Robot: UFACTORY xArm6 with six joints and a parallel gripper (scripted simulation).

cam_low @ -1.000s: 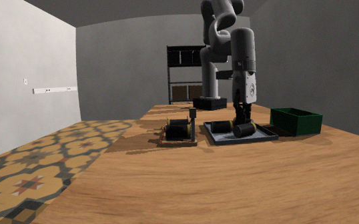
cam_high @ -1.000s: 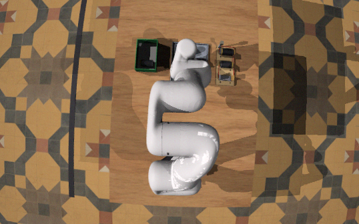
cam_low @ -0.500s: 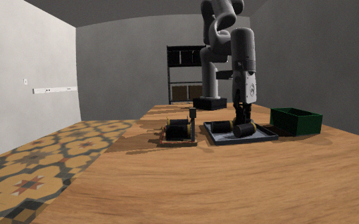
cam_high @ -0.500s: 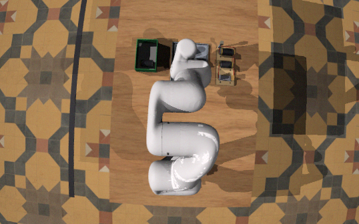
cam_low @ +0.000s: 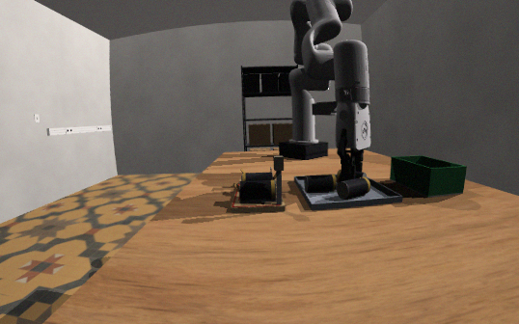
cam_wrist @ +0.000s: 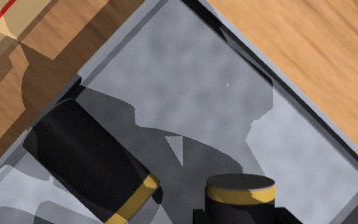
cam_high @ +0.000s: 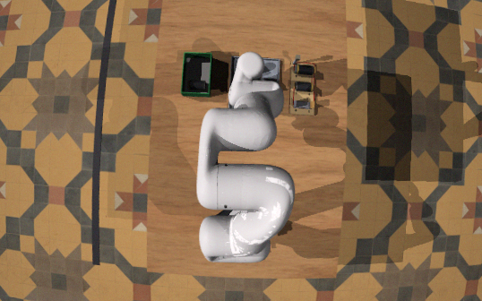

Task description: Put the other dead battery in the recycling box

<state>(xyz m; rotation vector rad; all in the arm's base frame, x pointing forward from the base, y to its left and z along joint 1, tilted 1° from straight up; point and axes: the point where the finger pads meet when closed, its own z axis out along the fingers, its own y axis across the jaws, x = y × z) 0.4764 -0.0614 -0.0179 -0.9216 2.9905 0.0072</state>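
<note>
Now: hand 1 cm short of the grey tray, 3 cm to the left of it and 3 cm above it. The rest, counted from my hand: green recycling box (7 cm ahead, 17 cm to the left, 2 cm below).
</note>
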